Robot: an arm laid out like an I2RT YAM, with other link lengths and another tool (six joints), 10 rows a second.
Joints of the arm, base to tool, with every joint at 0 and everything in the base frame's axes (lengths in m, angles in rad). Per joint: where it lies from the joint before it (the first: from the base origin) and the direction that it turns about. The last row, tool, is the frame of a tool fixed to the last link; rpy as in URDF.
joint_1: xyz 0 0 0.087 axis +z
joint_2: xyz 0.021 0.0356 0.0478 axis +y
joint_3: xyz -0.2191 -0.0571 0 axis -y
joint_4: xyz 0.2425 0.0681 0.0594 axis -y
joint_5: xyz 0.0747 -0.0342 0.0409 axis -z
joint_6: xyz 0.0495 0 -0.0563 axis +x
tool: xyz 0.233 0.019 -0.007 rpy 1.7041 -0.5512 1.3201
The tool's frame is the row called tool.
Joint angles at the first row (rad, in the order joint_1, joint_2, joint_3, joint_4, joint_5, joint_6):
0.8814, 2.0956, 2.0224, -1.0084, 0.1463, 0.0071
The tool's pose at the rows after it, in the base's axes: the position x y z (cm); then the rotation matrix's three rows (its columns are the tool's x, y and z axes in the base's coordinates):
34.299 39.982 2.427; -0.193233 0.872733 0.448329; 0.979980 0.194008 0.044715; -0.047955 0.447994 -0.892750
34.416 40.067 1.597; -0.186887 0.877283 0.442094; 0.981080 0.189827 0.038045; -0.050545 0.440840 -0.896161
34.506 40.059 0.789; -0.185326 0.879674 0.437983; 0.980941 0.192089 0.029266; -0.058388 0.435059 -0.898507
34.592 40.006 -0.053; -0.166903 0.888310 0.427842; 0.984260 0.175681 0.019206; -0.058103 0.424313 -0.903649
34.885 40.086 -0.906; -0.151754 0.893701 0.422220; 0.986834 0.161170 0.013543; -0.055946 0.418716 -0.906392
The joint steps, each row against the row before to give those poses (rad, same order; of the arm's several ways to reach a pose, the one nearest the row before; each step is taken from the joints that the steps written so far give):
-0.0004, 0.0366, 0.0000, 0.0156, 0.0011, 0.0167
-0.0007, 0.0195, 0.0000, 0.0107, 0.0000, 0.0069
0.0000, 0.0183, 0.0000, 0.0084, 0.0027, 0.0008
-0.0020, 0.0187, 0.0000, 0.0069, 0.0004, 0.0194
-0.0034, 0.0210, 0.0000, 0.0156, 0.0000, 0.0138

